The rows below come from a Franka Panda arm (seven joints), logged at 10 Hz.
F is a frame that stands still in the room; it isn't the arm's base.
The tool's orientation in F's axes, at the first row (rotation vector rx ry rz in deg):
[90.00 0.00 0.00]
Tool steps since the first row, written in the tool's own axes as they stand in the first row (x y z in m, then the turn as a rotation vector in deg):
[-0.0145 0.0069 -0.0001 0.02 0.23 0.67]
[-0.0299 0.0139 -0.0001 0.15 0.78 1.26]
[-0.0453 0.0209 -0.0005 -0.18 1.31 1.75]
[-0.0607 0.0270 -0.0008 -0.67 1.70 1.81]
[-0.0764 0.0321 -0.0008 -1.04 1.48 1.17]
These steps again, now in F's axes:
[-0.0145 0.0001 0.0069 0.02 -0.67 0.23]
[-0.0299 0.0001 0.0139 0.15 -1.26 0.78]
[-0.0453 0.0005 0.0209 -0.18 -1.75 1.31]
[-0.0607 0.0008 0.0270 -0.67 -1.81 1.70]
[-0.0764 0.0008 0.0321 -1.04 -1.17 1.48]

